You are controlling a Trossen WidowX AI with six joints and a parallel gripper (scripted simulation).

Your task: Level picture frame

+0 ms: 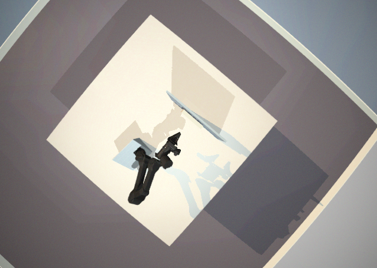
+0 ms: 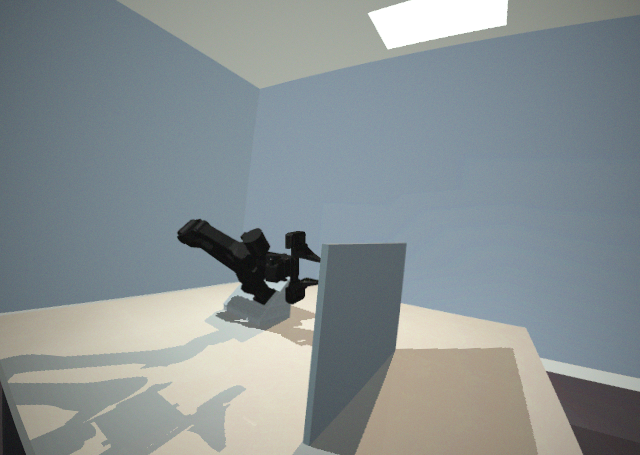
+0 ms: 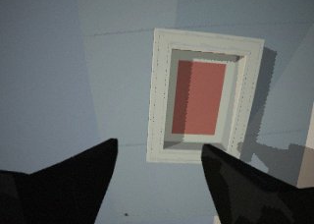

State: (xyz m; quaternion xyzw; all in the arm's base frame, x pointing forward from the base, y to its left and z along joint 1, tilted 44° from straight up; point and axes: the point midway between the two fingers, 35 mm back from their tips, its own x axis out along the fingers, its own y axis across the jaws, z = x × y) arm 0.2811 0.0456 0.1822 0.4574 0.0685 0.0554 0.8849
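Now: gripper tip 120 mm short of the picture frame, 50 mm above it and 20 mm to the right of it. From my gripper tip the other things lie so: grey-blue wall panel (130 mm ahead, 70 mm below, 10 mm to the left).
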